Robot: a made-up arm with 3 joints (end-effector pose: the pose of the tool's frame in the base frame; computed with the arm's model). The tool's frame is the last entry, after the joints.
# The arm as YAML. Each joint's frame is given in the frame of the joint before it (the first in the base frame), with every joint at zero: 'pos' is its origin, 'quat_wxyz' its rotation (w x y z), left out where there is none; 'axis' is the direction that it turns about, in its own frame. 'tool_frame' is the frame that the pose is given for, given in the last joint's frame.
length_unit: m
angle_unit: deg
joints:
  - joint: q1
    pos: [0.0, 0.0, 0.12]
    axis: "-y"
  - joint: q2
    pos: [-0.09, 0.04, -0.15]
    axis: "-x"
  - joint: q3
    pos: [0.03, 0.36, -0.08]
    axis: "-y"
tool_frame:
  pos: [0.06, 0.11, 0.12]
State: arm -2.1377 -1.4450 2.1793
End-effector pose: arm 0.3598 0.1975 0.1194 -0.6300 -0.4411 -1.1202
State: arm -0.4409 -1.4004 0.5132
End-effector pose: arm 0.0773 0.0665 0.4400 1.2033 0.3010 -0.5313
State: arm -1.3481 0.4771 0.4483
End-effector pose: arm -0.3227 0.4824 0.1063 -0.1676 0.9172 0.3335
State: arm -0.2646 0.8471 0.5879
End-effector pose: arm -0.1961 0.3910 -0.3107 -0.8185 -0.1373 0.4330
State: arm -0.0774 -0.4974 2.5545
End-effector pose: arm -0.1801 0.5230 0.0792 2.5357 -0.5820 -2.8196
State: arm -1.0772 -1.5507 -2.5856
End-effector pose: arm 0.2554 0.2630 0.3115 2.3553 -0.8375 2.2334
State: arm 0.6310 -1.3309 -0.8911
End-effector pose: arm -0.1163 0.2014 0.3996 0.9345 -0.2235 0.8863
